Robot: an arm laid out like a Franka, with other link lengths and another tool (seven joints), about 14 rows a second.
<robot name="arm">
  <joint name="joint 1" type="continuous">
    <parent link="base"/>
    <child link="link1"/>
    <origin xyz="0 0 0.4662" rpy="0 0 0"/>
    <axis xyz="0 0 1"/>
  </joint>
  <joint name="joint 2" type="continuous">
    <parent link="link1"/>
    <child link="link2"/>
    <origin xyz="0 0 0" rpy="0 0 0"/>
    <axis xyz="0 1 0"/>
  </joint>
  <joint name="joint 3" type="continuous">
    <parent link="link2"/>
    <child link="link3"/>
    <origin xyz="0 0 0.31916" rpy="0 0 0"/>
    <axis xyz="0 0 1"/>
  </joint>
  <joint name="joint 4" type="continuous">
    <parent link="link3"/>
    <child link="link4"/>
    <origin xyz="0.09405 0 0" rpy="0 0 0"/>
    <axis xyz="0 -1 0"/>
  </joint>
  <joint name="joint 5" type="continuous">
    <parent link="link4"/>
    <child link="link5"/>
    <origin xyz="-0.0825 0 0.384" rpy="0 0 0"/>
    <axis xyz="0 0 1"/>
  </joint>
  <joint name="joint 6" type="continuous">
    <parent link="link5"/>
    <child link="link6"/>
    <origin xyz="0 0 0" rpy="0 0 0"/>
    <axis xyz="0 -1 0"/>
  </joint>
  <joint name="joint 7" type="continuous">
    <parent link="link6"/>
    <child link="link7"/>
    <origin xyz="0.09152 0 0" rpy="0 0 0"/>
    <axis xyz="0 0 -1"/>
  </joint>
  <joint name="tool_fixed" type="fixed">
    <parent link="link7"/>
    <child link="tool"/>
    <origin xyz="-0.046 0.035 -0.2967" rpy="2.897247 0 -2.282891"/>
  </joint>
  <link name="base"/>
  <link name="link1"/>
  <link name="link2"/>
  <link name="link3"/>
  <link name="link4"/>
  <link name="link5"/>
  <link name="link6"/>
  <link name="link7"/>
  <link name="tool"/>
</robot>
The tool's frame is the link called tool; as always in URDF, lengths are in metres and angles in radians. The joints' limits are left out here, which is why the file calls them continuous.
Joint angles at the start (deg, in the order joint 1, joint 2, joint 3, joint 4, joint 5, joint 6, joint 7):
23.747, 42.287, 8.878, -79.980, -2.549, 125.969, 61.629
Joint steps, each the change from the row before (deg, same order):
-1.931, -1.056, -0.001, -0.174, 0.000, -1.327, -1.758
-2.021, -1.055, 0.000, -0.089, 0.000, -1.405, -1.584
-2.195, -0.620, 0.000, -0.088, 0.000, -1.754, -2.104
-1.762, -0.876, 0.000, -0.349, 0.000, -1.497, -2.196
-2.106, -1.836, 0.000, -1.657, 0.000, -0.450, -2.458
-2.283, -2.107, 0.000, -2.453, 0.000, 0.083, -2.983
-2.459, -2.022, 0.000, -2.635, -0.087, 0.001, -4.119
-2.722, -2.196, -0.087, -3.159, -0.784, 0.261, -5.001
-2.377, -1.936, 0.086, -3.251, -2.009, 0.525, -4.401
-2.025, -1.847, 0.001, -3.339, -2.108, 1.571, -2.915
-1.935, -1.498, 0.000, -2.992, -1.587, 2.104, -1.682
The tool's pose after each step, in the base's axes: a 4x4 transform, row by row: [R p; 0 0 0 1], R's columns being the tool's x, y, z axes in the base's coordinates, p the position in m. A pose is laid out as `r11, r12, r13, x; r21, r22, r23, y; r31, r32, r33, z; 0, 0, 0, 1`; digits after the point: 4 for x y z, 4 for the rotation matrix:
-0.9446, -0.3234, -0.0554, 0.6395; -0.3240, 0.8929, 0.3126, 0.4306; -0.0516, 0.3133, -0.9483, 0.2329; 0, 0, 0, 1
-0.9467, -0.3170, -0.0566, 0.6498; -0.3186, 0.8969, 0.3067, 0.4052; -0.0464, 0.3084, -0.9501, 0.2430; 0, 0, 0, 1
-0.9472, -0.3125, -0.0716, 0.6564; -0.3193, 0.9003, 0.2957, 0.3761; -0.0279, 0.3030, -0.9526, 0.2469; 0, 0, 0, 1
-0.9444, -0.3175, -0.0860, 0.6592; -0.3286, 0.9000, 0.2864, 0.3521; -0.0136, 0.2987, -0.9543, 0.2525; 0, 0, 0, 1
-0.9413, -0.3256, -0.0891, 0.6622; -0.3374, 0.8986, 0.2805, 0.3245; -0.0113, 0.2941, -0.9557, 0.2614; 0, 0, 0, 1
-0.9358, -0.3399, -0.0936, 0.6622; -0.3524, 0.8949, 0.2738, 0.2944; -0.0093, 0.2892, -0.9572, 0.2679; 0, 0, 0, 1
-0.9235, -0.3683, -0.1076, 0.6585; -0.3837, 0.8853, 0.2628, 0.2611; -0.0015, 0.2840, -0.9588, 0.2714; 0, 0, 0, 1
-0.9033, -0.4107, -0.1242, 0.6519; -0.4289, 0.8711, 0.2393, 0.2209; 0.0099, 0.2694, -0.9630, 0.2723; 0, 0, 0, 1
-0.8763, -0.4605, -0.1414, 0.6422; -0.4808, 0.8539, 0.1991, 0.1829; 0.0291, 0.2425, -0.9697, 0.2690; 0, 0, 0, 1
-0.8565, -0.4963, -0.1416, 0.6352; -0.5147, 0.8418, 0.1628, 0.1500; 0.0384, 0.2124, -0.9764, 0.2653; 0, 0, 0, 1
-0.8484, -0.5129, -0.1312, 0.6314; -0.5280, 0.8376, 0.1399, 0.1223; 0.0381, 0.1879, -0.9814, 0.2613; 0, 0, 0, 1

